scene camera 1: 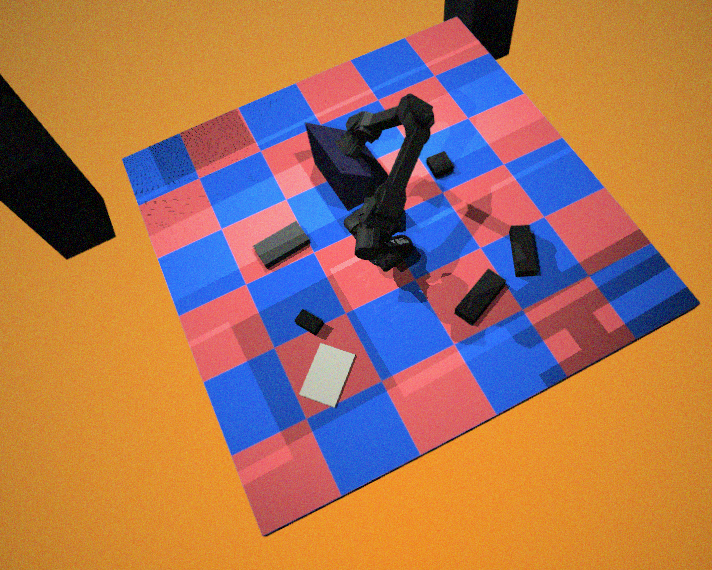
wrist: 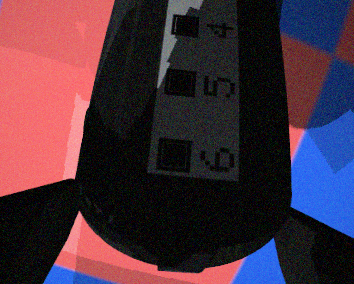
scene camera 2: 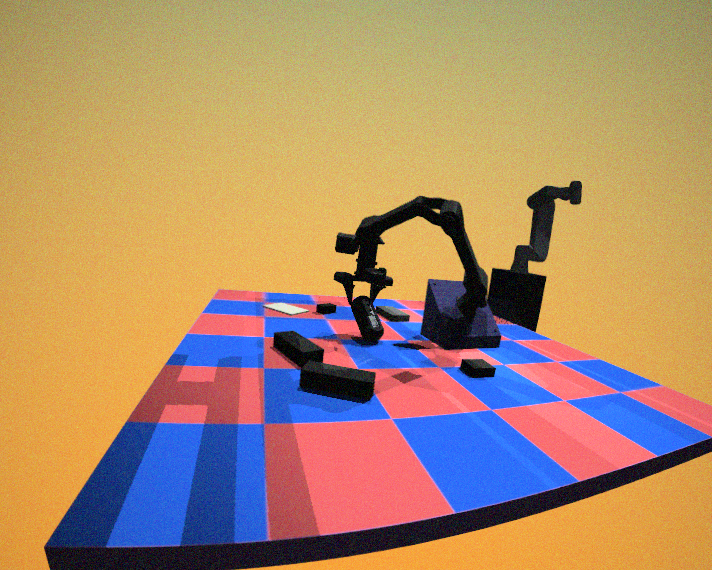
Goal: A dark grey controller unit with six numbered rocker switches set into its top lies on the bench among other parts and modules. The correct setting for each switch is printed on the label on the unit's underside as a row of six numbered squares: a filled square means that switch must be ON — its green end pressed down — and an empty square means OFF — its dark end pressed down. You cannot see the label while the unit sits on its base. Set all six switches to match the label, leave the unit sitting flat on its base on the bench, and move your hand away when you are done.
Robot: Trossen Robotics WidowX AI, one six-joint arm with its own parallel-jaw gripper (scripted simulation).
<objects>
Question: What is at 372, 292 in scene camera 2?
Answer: My gripper.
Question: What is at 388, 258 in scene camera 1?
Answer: My gripper.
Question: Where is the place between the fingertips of my gripper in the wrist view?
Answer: At 179, 206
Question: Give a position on a white card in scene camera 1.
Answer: At 328, 372
</objects>
